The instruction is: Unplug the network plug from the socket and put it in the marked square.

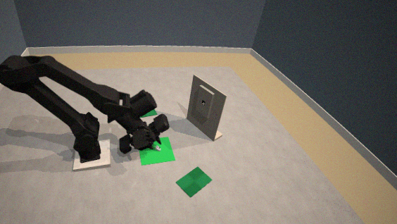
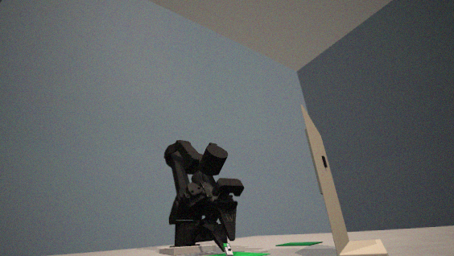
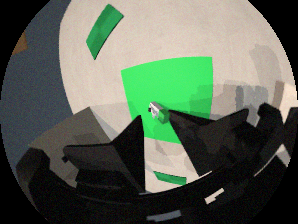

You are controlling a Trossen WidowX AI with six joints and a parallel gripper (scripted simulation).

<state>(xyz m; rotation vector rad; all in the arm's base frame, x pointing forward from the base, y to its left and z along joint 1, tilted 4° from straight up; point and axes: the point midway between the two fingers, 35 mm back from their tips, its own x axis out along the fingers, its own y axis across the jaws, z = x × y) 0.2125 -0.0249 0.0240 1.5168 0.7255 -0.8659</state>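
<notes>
Right now my gripper tip is 1 cm above the network plug. The rest, counted from my gripper tip: green marked square (2 cm below); upright panel (21 cm ahead, 6 cm to the left, 8 cm above).
</notes>
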